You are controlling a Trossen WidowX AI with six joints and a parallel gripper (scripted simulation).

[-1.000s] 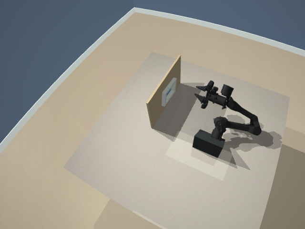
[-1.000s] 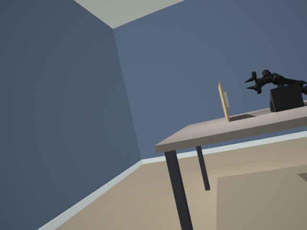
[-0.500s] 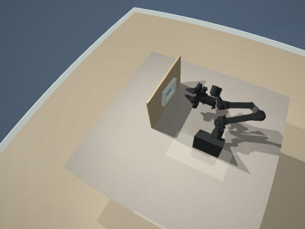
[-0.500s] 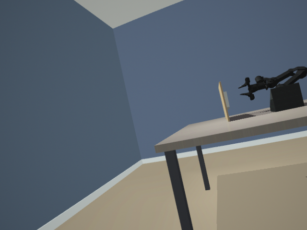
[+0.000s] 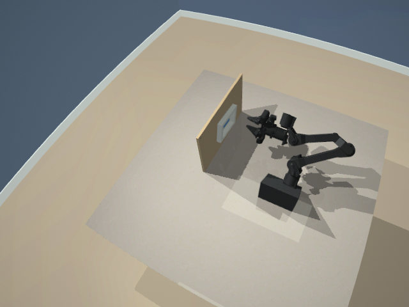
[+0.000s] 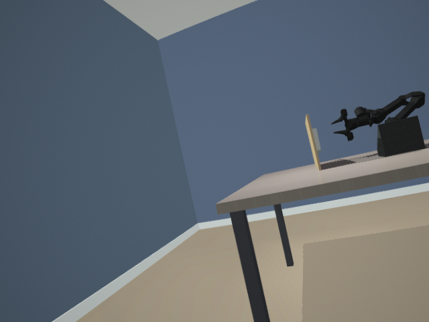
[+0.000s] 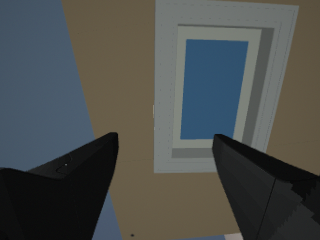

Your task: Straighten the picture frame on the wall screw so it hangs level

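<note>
Now: the picture frame 120 mm ahead of my gripper tip, 20 mm to the left of it and 60 mm below it. Round my gripper tip: board: 130 mm ahead, 20 mm to the left, 60 mm below.
</note>
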